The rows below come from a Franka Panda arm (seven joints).
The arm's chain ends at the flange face. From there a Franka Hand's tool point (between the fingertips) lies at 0.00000 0.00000 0.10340 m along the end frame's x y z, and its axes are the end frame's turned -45 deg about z.
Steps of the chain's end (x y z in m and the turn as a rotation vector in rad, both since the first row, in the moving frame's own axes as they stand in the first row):
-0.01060, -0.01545, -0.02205, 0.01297, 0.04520, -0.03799
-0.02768, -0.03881, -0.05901, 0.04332, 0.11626, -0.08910
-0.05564, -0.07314, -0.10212, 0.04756, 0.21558, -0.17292
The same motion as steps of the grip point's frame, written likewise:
0.00772, -0.01615, -0.02216, -0.02279, 0.04113, -0.03799
0.01973, -0.04222, -0.05980, -0.05158, 0.11284, -0.08910
0.03242, -0.08059, -0.10462, -0.11881, 0.18607, -0.17292

